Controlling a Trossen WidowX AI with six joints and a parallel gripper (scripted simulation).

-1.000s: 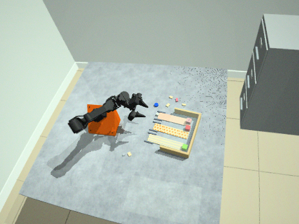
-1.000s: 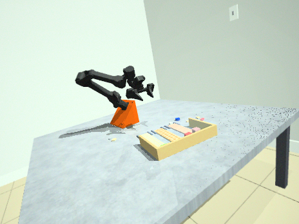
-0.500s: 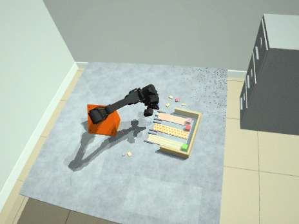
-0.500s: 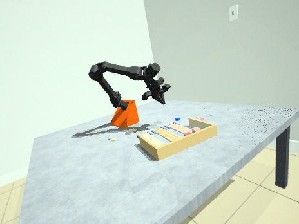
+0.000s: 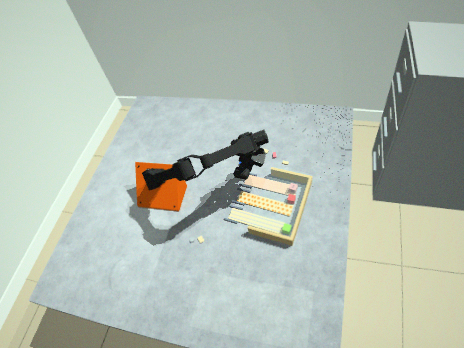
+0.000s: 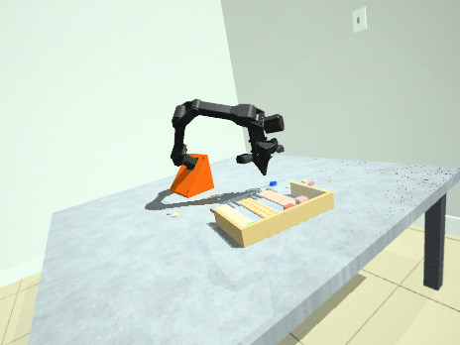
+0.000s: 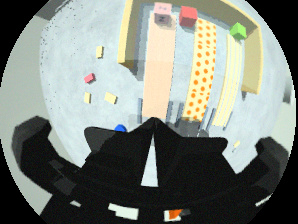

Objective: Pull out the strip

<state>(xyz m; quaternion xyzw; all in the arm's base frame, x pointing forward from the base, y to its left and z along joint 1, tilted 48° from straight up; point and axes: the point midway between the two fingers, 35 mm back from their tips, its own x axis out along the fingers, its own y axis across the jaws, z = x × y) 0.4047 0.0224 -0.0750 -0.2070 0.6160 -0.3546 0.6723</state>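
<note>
My gripper tip is now 100 mm to the right of the blue disc, 70 mm above it and 60 mm past it.
</note>
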